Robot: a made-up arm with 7 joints. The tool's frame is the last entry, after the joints. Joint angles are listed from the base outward. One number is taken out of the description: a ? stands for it. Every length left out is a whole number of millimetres.
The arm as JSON. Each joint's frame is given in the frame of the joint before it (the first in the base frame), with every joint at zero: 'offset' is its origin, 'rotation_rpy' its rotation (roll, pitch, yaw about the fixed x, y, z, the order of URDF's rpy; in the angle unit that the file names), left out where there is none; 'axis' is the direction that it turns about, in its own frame. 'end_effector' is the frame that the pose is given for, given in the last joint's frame.
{
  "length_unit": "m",
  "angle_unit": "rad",
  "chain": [
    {
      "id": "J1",
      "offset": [
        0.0,
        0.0,
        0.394
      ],
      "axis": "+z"
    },
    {
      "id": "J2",
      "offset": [
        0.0,
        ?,
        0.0
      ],
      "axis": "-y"
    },
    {
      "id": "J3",
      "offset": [
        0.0,
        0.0,
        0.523
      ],
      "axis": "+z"
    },
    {
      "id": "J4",
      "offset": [
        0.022,
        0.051,
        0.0
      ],
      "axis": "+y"
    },
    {
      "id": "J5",
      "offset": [
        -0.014,
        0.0,
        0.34
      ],
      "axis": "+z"
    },
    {
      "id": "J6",
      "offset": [
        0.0,
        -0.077,
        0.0
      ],
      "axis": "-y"
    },
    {
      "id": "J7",
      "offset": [
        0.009,
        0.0,
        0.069
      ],
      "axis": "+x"
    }
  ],
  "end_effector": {
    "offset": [
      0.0,
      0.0,
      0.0
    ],
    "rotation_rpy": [
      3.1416,
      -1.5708,
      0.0
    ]
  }
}
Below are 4 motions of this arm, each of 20 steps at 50 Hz.
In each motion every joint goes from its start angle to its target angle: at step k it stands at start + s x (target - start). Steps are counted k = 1, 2, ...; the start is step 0. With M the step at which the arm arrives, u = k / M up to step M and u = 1 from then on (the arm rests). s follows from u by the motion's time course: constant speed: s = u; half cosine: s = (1 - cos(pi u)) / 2; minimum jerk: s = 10 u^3 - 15 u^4 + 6 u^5.
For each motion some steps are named. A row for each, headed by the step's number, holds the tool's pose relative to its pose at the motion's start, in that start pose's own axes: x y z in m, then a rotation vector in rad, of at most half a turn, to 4 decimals.
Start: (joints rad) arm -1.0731 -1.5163 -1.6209 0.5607 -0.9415 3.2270 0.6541
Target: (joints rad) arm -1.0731 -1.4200 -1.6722 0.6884 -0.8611 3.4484 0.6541
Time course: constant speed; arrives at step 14
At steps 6, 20:
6: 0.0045 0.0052 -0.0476 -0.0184 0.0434 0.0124
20: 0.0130 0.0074 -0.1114 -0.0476 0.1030 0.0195

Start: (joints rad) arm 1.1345 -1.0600 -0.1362 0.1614 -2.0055 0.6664 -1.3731
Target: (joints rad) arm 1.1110 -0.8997 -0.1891 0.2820 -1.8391 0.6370 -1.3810
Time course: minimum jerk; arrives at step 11
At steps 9, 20:
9: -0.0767 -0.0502 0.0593 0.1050 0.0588 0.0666
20: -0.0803 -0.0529 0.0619 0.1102 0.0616 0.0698

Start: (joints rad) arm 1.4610 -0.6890 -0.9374 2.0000 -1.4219 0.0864 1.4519
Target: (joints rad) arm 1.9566 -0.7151 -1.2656 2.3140 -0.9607 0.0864 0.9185
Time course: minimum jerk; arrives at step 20
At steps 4, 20:
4: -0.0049 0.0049 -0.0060 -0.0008 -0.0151 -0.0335
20: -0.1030 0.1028 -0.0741 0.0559 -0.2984 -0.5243

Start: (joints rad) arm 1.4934 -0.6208 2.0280 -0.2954 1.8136 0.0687 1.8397
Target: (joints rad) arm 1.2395 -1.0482 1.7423 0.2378 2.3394 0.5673 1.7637
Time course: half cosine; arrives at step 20
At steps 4, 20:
4: -0.0104 -0.0023 -0.0232 0.0682 -0.0140 0.0074
20: -0.1721 0.0680 -0.2673 0.8513 -0.2528 -0.0357

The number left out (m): -0.092
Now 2 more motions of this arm.
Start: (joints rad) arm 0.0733 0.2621 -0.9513 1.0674 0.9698 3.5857 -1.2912
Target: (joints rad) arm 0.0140 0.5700 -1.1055 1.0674 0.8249 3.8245 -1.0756
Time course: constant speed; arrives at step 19
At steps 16, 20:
16: -0.0432 0.0012 0.2000 -0.4496 0.2146 0.1577
20: -0.0529 0.0077 0.2371 -0.5275 0.2647 0.1804

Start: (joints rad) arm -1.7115 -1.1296 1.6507 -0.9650 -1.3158 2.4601 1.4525
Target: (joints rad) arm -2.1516 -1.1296 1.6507 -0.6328 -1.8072 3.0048 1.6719
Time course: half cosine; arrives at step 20
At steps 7, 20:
7: 0.0292 0.0007 0.0457 0.2072 -0.1073 -0.0380
20: 0.1243 -0.0139 0.1562 0.6886 -0.5250 -0.0978

